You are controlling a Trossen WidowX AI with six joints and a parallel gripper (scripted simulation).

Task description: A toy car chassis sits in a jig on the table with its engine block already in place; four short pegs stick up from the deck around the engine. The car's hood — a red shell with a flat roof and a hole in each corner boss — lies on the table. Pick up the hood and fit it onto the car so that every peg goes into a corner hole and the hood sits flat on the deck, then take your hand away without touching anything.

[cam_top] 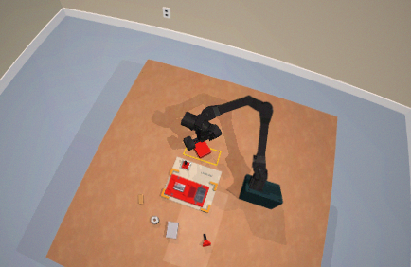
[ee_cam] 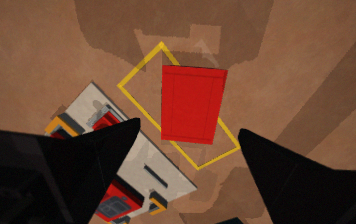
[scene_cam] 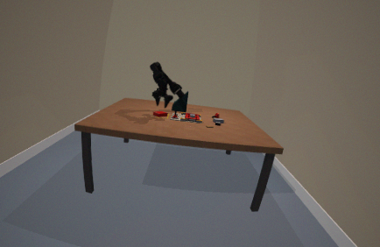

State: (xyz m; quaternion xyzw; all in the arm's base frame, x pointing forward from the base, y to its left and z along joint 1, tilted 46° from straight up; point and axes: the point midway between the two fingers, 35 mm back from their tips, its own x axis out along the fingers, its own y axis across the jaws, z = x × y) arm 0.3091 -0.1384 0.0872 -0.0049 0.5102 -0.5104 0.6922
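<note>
The red hood is 50 mm below my gripper tip. Also, from my gripper tip: tan block (210 mm ahead, 360 mm to the left, 60 mm below).
</note>
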